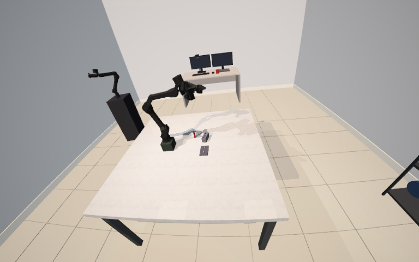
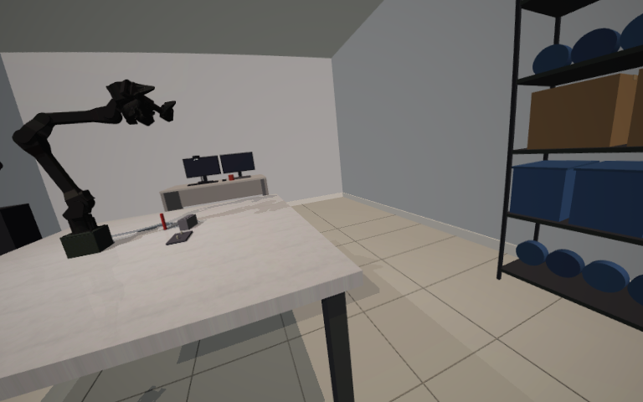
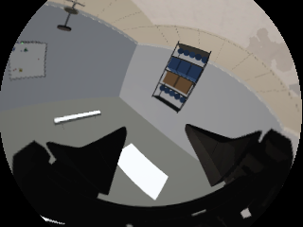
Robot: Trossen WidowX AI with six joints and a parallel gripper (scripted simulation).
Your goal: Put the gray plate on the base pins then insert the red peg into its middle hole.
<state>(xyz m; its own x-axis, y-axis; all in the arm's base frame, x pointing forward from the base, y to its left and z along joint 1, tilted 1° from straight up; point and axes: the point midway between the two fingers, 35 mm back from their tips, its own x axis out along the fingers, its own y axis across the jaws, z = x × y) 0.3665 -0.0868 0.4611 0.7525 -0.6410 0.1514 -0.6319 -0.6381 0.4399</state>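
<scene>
Now: the gray plate 40 mm behind my gripper tip, 150 mm to the left of it and 510 mm below it. Also, from my gripper tip: red peg 150 mm behind, 210 mm to the left, 510 mm below.
</scene>
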